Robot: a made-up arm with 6 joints. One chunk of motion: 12 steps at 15 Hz.
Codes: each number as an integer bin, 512 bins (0 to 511) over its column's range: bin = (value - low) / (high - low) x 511, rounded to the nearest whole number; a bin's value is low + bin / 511 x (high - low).
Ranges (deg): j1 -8.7..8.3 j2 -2.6..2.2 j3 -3.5..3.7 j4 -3.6..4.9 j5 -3..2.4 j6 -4.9..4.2
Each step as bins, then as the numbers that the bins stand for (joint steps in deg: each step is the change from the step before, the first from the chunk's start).
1 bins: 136 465 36 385 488 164
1 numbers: -4.176 1.768 -2.993 2.804 2.157 -1.979
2 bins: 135 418 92 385 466 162
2 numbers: -4.209 1.326 -2.204 2.804 1.924 -2.015
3 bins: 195 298 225 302 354 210
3 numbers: -2.213 0.199 -0.330 1.423 0.741 -1.160
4 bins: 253 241 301 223 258 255
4 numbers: -0.283 -0.336 0.741 0.109 -0.274 -0.359
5 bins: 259 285 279 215 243 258
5 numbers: -0.084 0.077 0.431 -0.024 -0.432 -0.305
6 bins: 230 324 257 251 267 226
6 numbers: -1.048 0.443 0.121 0.575 -0.178 -0.875
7 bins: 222 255 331 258 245 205
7 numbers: -1.314 -0.205 1.164 0.692 -0.411 -1.249
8 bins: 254 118 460 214 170 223
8 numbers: -0.250 -1.492 2.981 -0.040 -1.204 -0.929
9 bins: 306 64 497 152 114 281
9 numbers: 1.480 -1.999 3.503 -1.072 -1.795 0.104
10 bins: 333 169 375 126 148 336
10 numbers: 2.378 -1.013 1.784 -1.504 -1.436 1.084
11 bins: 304 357 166 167 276 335
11 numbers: 1.414 0.753 -1.161 -0.822 -0.083 1.066
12 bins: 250 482 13 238 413 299
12 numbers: -0.383 1.928 -3.317 0.359 1.364 0.425
